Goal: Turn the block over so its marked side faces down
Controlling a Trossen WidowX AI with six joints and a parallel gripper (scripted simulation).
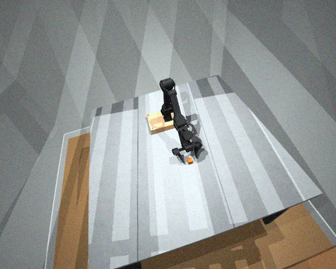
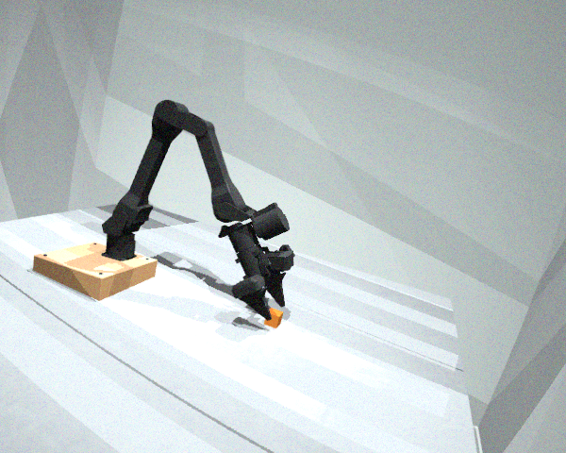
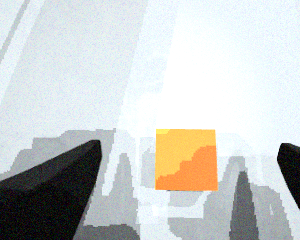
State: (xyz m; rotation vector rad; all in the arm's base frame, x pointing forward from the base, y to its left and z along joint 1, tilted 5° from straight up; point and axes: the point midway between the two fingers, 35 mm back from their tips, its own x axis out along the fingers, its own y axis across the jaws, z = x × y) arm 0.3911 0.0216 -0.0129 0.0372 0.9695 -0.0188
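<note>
Right now the small orange block is 10 mm behind my gripper tip and 20 mm below it.
</note>
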